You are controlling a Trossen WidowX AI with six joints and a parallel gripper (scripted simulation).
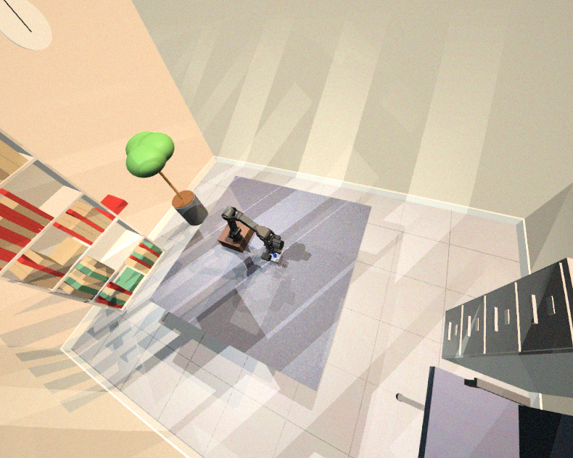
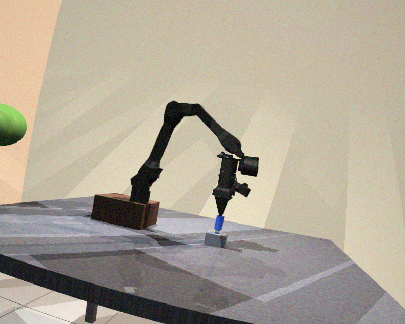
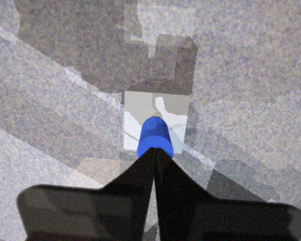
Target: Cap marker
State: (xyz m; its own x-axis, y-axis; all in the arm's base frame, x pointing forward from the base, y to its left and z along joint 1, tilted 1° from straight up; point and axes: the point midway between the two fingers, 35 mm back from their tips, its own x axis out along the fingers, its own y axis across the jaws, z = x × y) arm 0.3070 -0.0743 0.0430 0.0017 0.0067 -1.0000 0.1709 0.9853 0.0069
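Now: gripper tip 2 cm above the blue cap. From my gripper tip the other things lie so: grey holder block 8 cm below.
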